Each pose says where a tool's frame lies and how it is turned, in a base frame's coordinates. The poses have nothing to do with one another.
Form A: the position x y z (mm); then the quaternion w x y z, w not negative.
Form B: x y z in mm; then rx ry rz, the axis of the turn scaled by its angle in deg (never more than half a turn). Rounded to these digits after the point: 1 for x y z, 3 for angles.
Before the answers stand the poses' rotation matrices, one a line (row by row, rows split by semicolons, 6 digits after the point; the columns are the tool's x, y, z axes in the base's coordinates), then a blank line. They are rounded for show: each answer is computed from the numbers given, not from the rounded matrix.
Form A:
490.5 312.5 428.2 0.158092 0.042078 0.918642 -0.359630
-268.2 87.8 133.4 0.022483 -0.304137 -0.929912 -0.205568
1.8 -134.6 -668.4 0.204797 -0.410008 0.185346 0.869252
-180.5 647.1 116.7 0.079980 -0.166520 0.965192 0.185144
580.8 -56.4 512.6 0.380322 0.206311 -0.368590 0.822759
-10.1 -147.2 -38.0 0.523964 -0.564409 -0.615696 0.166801
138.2 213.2 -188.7 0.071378 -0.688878 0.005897 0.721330
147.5 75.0 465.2 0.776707 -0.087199 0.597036 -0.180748
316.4 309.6 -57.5 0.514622 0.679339 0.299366 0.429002
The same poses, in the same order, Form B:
-0.946473 0.191018 0.260195; -0.036400 0.737792 -0.674046; -0.320725 -0.647438 -0.691347
-0.813990 0.574885 0.083227; 0.556398 0.730485 0.395996; 0.166856 0.368645 -0.914473
-0.579903 -0.508027 -0.636884; 0.204054 -0.847410 0.490161; -0.788717 0.154288 0.595081
-0.931749 -0.351063 0.092732; -0.291832 0.875986 0.384036; -0.216053 0.330763 -0.918650
-0.625582 -0.777915 0.059123; 0.473738 -0.438993 -0.763451; 0.619854 -0.449592 0.643154
0.186192 0.520213 -0.833493; 0.869804 0.307240 0.386063; 0.456917 -0.796857 -0.395278
-0.040704 -0.111099 -0.992975; 0.094850 -0.989741 0.106849; -0.994659 -0.089834 0.050824
0.221756 0.176655 0.958967; -0.384899 0.919453 -0.080370; -0.895923 -0.351283 0.271888
0.452675 -0.034806 0.890996; 0.848290 -0.291088 -0.442348; 0.274755 0.956063 -0.102243

490.5 312.5 428.2 6.895 150.536 -58.932
-268.2 87.8 133.4 -53.975 -165.030 -36.482
1.8 -134.6 -668.4 -65.499 29.609 138.864
-180.5 647.1 116.7 -28.537 165.409 31.729
580.8 -56.4 512.6 30.180 -53.919 120.358
-10.1 -147.2 -38.0 -77.400 -84.433 22.874
138.2 213.2 -188.7 -118.661 1.016 124.251
147.5 75.0 465.2 -10.809 74.011 -22.406
316.4 309.6 -57.5 93.536 41.219 59.068

